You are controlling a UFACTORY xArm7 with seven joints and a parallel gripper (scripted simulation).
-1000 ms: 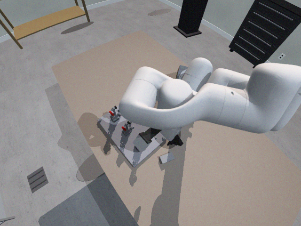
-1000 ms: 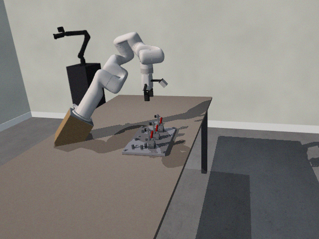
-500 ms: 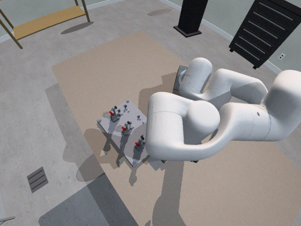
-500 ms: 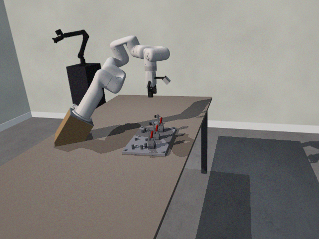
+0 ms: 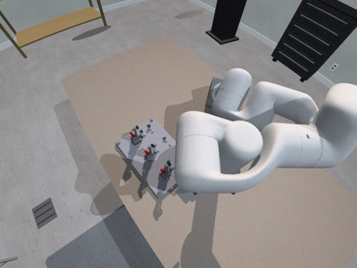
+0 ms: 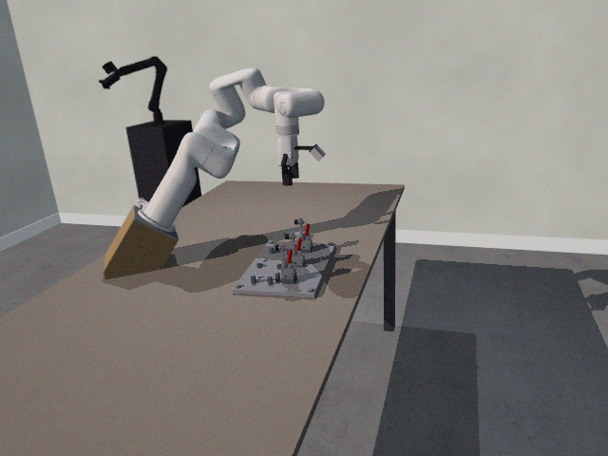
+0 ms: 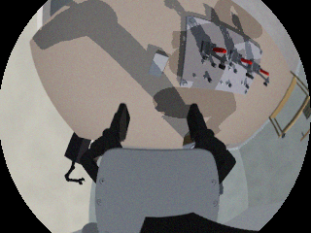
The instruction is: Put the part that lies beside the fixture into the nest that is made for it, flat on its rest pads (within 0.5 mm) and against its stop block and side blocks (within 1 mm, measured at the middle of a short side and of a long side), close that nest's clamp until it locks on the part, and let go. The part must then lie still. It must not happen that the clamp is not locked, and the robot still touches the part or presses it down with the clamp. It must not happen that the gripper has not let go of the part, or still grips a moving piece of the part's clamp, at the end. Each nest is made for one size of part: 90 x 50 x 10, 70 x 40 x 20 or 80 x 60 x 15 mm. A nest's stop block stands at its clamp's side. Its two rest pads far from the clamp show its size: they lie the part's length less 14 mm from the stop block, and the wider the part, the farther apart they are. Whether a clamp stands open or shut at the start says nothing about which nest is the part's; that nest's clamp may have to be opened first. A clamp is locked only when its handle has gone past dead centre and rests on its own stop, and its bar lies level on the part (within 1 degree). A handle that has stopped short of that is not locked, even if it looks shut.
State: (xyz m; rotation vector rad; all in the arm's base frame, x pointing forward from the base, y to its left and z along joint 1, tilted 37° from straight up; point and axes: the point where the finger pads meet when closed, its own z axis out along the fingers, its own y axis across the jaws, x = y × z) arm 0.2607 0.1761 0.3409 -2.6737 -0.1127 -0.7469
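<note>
Right now the grey block part is 200 mm below my hand. Round my hand: grey fixture plate (240 mm to the right, 210 mm below, 90 mm ahead).
</note>
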